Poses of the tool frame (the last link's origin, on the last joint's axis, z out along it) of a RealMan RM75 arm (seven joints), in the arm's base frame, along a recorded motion.
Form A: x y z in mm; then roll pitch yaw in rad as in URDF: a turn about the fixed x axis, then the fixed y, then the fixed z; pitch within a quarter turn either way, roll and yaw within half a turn.
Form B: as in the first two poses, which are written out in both.
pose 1, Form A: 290 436 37 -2.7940 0.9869 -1.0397
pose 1, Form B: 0.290 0.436 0.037 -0.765 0.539 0.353 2.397
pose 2, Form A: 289 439 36 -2.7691 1.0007 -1.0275
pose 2, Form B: 0.289 0.439 0.036 -0.762 0.540 0.356 2.377
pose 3, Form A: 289 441 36 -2.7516 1.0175 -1.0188
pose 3, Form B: 0.289 0.441 0.036 -0.759 0.541 0.362 2.360
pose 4, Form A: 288 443 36 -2.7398 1.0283 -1.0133
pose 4, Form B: 0.288 0.443 0.036 -0.757 0.542 0.365 2.350
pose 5, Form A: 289 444 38 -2.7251 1.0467 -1.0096
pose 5, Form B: 0.289 0.444 0.038 -0.752 0.544 0.371 2.333
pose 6, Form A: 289 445 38 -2.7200 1.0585 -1.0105
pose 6, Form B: 0.289 0.445 0.038 -0.749 0.546 0.375 2.325
